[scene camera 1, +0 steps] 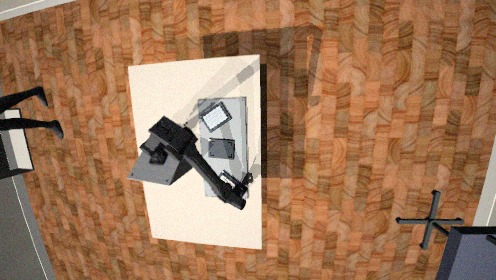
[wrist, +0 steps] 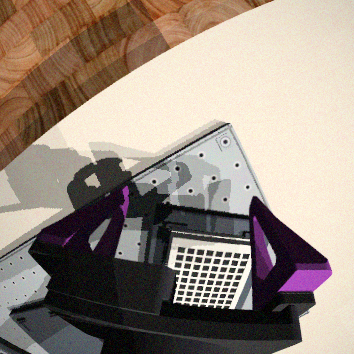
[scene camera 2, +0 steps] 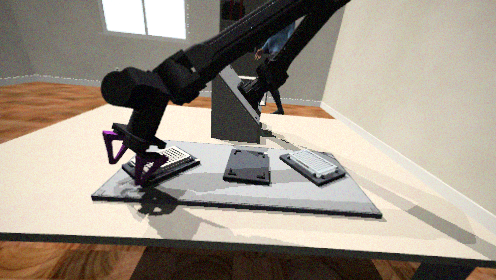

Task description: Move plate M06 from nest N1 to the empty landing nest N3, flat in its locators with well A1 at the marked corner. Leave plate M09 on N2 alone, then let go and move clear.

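Observation:
The cream plate with dark wells [scene camera 2: 176, 155] [wrist: 212, 272], apparently M06, sits in its dark nest [wrist: 210, 218] at the left of scene camera 2. My gripper [scene camera 2: 126, 173] [wrist: 188, 196] is open and empty, low over that nest's near end. In the wrist view one finger is left of the nest and the other overlaps the plate's right edge; contact cannot be told. The empty nest [scene camera 1: 221, 148] [scene camera 2: 248, 169] [wrist: 57, 327], apparently N3, lies in the middle. The pale plate [scene camera 1: 215, 116] [scene camera 2: 312, 162], apparently M09, sits in the far nest. Labels and the A1 mark are unreadable.
The nests stand on a grey perforated board [scene camera 1: 240, 115] [scene camera 2: 300, 202] [wrist: 235, 150] on a cream table [scene camera 1: 200, 225] [scene camera 2: 50, 205] [wrist: 300, 100]. The arm's grey wedge-shaped base [scene camera 1: 155, 169] [scene camera 2: 230, 117] stands behind the board. The table's front edge is near the board.

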